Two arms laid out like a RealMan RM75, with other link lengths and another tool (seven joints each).
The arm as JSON. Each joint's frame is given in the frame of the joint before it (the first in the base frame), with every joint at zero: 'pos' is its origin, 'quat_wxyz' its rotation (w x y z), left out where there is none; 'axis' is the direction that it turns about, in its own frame. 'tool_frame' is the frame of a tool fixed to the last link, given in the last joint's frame.
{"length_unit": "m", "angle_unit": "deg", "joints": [
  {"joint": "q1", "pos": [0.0, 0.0, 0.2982], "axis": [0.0, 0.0, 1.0]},
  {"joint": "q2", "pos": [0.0, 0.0, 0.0], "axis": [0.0, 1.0, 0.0]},
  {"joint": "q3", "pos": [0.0, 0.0, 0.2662], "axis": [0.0, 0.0, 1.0]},
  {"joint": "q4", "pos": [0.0, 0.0, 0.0], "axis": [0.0, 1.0, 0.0]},
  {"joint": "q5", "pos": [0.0, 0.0, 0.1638], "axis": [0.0, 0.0, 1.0]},
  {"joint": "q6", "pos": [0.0, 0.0, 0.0], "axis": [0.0, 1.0, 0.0]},
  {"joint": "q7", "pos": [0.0, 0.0, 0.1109], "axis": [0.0, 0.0, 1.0]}
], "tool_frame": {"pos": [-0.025, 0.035, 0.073], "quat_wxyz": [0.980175, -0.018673, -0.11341, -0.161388]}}
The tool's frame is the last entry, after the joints.
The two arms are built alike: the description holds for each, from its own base.
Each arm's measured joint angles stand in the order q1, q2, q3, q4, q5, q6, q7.
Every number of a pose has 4 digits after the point. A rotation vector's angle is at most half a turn.
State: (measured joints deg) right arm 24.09 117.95 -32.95 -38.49 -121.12 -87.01 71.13; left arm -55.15 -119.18 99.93 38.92 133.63 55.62 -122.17
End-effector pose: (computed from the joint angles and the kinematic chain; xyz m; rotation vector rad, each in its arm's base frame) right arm 0.2480 0.2721 0.0319 -2.5784 0.1079 0.7019; left arm -0.2021 0.3384 -0.0730 -2.6752 -0.6470 0.8127
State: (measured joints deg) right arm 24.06 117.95 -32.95 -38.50 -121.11 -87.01 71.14; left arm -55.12 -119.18 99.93 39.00 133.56 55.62 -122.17
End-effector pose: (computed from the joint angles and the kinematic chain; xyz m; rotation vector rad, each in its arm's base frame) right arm 0.2481 0.2720 0.0320 -2.5781 0.1086 0.7018; left arm -0.2018 0.3384 -0.0731 -2.6762 -0.6472 0.8104
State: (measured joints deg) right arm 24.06 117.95 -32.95 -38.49 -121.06 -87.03 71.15; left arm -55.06 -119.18 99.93 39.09 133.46 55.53 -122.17
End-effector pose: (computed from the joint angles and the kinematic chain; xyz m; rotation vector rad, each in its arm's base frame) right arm 0.2480 0.2721 0.0320 -2.5775 0.1087 0.7031; left arm -0.2014 0.3385 -0.0734 -2.6768 -0.6479 0.8060
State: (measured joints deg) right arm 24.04 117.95 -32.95 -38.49 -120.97 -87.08 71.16; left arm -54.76 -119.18 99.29 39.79 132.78 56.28 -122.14
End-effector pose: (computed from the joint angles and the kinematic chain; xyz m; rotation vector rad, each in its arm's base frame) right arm 0.2478 0.2720 0.0322 -2.5765 0.1090 0.7052; left arm -0.1982 0.3364 -0.0737 -2.6912 -0.6667 0.7870
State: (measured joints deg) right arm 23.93 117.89 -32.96 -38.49 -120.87 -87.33 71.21; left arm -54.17 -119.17 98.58 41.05 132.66 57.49 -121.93
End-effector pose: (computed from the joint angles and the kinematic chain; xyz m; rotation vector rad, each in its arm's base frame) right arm 0.2478 0.2712 0.0328 -2.5768 0.1108 0.7094; left arm -0.1963 0.3338 -0.0729 -2.7059 -0.6732 0.7770
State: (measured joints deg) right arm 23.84 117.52 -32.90 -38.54 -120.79 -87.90 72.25; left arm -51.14 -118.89 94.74 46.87 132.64 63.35 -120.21
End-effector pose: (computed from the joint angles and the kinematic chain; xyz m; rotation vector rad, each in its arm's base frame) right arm 0.2481 0.2711 0.0359 -2.5768 0.1314 0.7172; left arm -0.1920 0.3238 -0.0642 -2.7637 -0.6901 0.7380
